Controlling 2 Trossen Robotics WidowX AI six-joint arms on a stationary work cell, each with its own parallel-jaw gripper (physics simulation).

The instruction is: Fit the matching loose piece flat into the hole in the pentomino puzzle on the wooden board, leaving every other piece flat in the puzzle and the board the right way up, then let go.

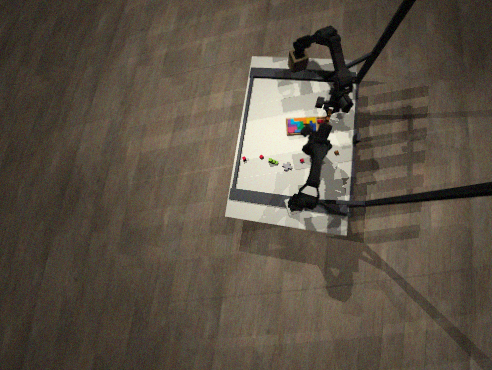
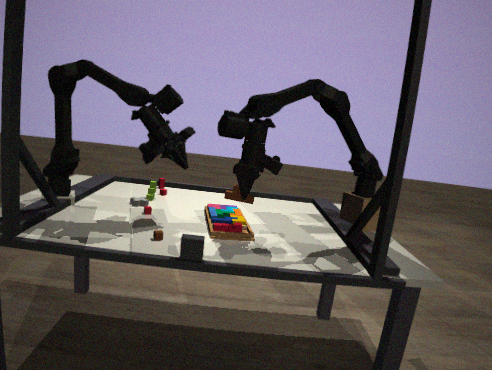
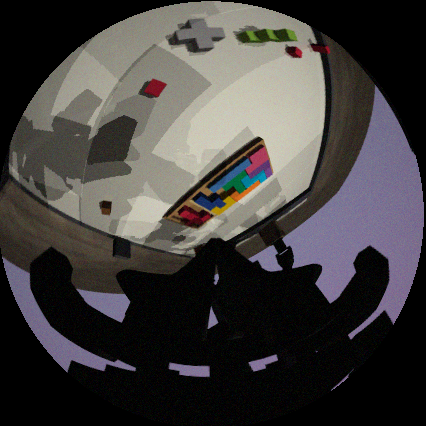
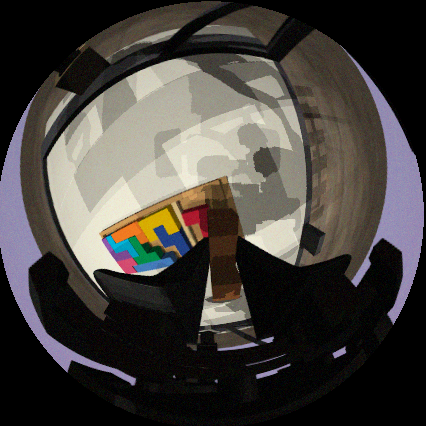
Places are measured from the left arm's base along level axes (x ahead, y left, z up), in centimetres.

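Pixels of known places: left gripper, fingertip midpoint: [image 1: 314, 134] [image 2: 186, 168] [image 3: 215, 242] [image 4: 187, 347]; right gripper, fingertip midpoint: [image 1: 329, 113] [image 2: 244, 199] [image 4: 221, 241]; left arm's base, link origin: [image 1: 294, 205] [image 2: 58, 193] [image 4: 206, 332]; right arm's base, link origin: [image 1: 299, 54] [image 2: 364, 195] [image 3: 276, 240].
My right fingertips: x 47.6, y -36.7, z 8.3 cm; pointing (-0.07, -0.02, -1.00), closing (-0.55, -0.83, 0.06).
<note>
Ahead of a thing's pixels: the offset from my right fingertips to its top centre.
The wooden board @[dx +0.6, dy +11.2, dz -9.2 cm] [image 2: 231, 236] [image 4: 198, 190] [image 3: 171, 216] lies flat on the table, filled with coloured pentomino pieces @[dx +1.5, dy +15.3, dz -8.2 cm] [image 1: 299, 125] [image 2: 224, 214] [image 3: 234, 180] [image 4: 158, 238]. A bare wooden gap shows beside the red piece @[dx -1.7, dy +2.5, dz -8.2 cm] [image 4: 194, 216]. My right gripper [image 2: 244, 194] [image 1: 329, 113] [image 4: 221, 241] is shut on a brown piece @[dx -1.1, dy +0.8, dz +3.4 cm] [image 2: 239, 196] [image 4: 223, 254]. It holds the piece just above the table at the board's far end. My left gripper [image 2: 183, 163] [image 1: 307, 129] [image 3: 215, 242] is shut and empty, high above the table to the left of the board.
A grey cross piece @[dx -22.2, dy +33.0, dz -8.7 cm] [image 1: 287, 166] [image 2: 139, 201] [image 3: 198, 34], a green bar @[dx -16.7, dy +40.8, dz -4.8 cm] [image 1: 273, 161] [image 2: 151, 190] [image 3: 267, 35], red cubes @[dx -21.3, dy +22.8, dz -8.7 cm] [image 1: 261, 156] [image 2: 147, 210] [image 3: 155, 87] and a brown cube @[dx -22.8, dy +0.3, dz -8.7 cm] [image 1: 336, 152] [image 2: 158, 235] [image 3: 105, 206] lie loose. A dark block @[dx -18.4, dy -13.8, dz -5.0 cm] [image 2: 192, 247] [image 4: 313, 238] stands at the front rail.
</note>
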